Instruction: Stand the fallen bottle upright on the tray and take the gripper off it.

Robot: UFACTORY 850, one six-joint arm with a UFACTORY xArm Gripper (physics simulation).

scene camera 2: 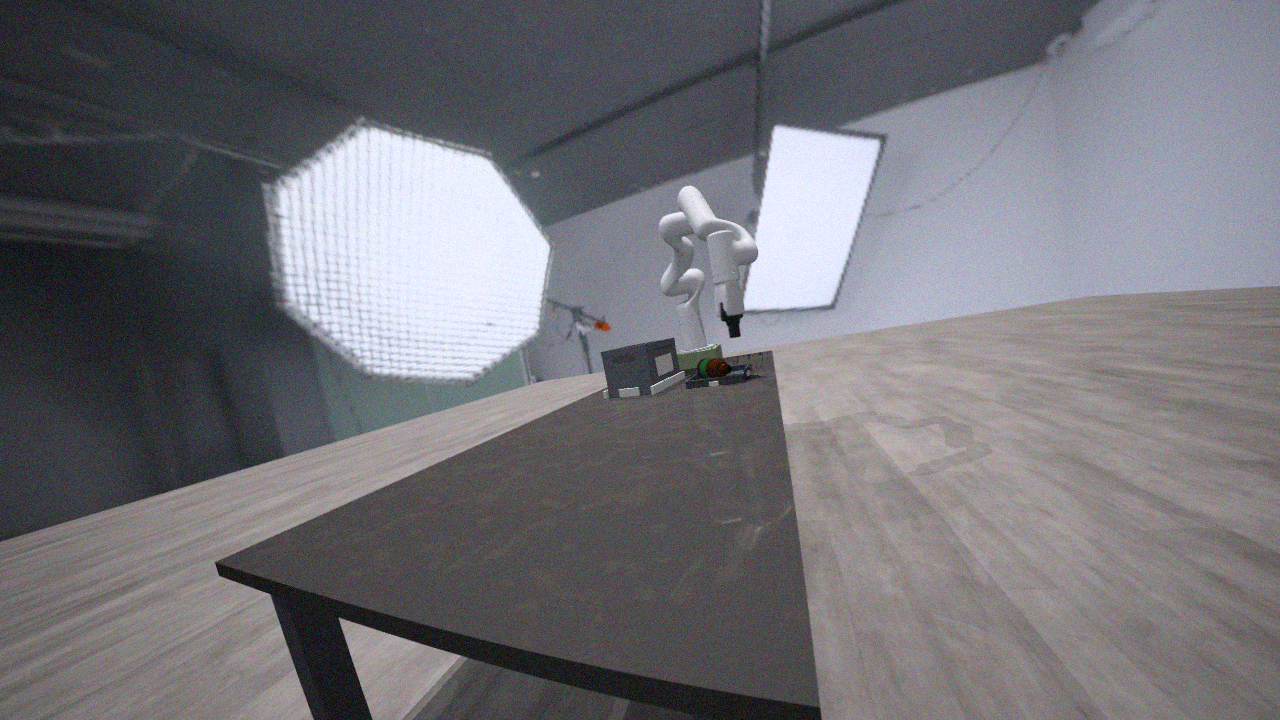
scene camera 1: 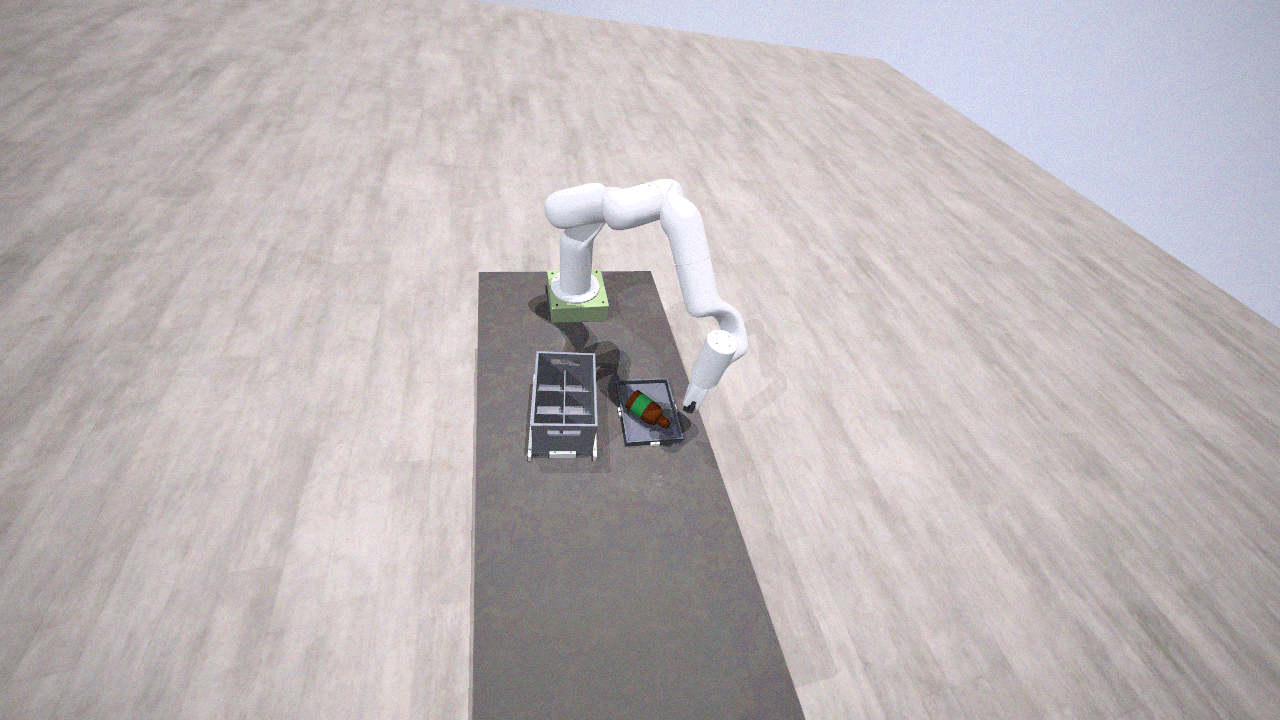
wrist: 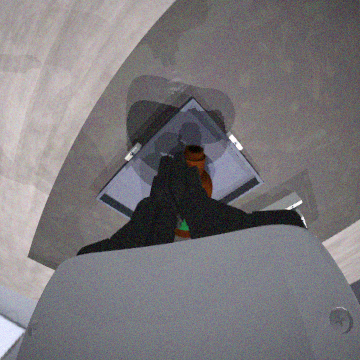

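A brown bottle with a green label (scene camera 1: 646, 408) (scene camera 2: 713, 368) lies on its side in the shallow dark-rimmed tray (scene camera 1: 648, 442) (scene camera 2: 707, 383). In the wrist view the bottle (wrist: 205, 181) shows partly, with its neck toward the top; the fingers hide much of it. The tray (wrist: 235, 172) also shows there, turned cornerwise. My gripper (scene camera 1: 690, 407) (scene camera 2: 734, 332) (wrist: 177, 169) is shut with nothing between its fingers. It hangs in the air above the tray and the bottle, apart from both.
A grey divided crate (scene camera 1: 595, 420) (scene camera 2: 637, 368) stands on the dark table (scene camera 1: 608, 573) (scene camera 2: 572, 537), beside the tray on the left in scene camera 1. The arm's green base block (scene camera 1: 579, 313) stands at the table's far end. The table's long right edge runs close to the tray.
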